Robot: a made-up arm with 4 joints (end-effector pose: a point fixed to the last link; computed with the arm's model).
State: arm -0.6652 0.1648 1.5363 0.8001
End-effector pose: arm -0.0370 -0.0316 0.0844 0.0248 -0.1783 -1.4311
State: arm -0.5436 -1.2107 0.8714 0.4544
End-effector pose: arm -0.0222 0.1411 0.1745 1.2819 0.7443 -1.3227
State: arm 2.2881 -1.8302 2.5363 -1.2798
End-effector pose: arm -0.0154 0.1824 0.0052 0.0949 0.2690 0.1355
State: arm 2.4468 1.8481 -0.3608 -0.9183
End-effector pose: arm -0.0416 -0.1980 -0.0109 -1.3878 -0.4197 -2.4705
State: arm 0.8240 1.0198 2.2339 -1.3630
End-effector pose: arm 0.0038 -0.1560 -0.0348 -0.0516 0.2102 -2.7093
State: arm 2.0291 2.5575 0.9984 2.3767
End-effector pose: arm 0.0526 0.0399 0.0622 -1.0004 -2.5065 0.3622
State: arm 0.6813 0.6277 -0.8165 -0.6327
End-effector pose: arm 0.0217 -0.1936 0.0086 -1.4319 -0.5542 0.4312
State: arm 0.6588 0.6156 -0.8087 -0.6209
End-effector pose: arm 0.0187 -0.1908 0.0052 -1.4020 -0.5402 0.4438
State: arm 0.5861 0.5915 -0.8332 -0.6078
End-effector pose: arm 0.0091 -0.1863 0.0000 -1.3496 -0.4887 0.5264
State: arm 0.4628 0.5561 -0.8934 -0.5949
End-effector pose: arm -0.0082 -0.1801 -0.0054 -1.2680 -0.3994 0.6767
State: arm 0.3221 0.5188 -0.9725 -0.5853
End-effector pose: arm -0.0292 -0.1738 -0.0081 -1.1680 -0.2984 0.8480
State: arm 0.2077 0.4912 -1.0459 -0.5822
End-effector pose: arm -0.0464 -0.1693 -0.0077 -1.0807 -0.2190 0.9885
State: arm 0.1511 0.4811 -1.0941 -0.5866
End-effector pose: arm -0.0542 -0.1681 -0.0060 -1.0402 -0.1823 1.0679
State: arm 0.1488 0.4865 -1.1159 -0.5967
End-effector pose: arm -0.0530 -0.1696 -0.0046 -1.0498 -0.1835 1.0923
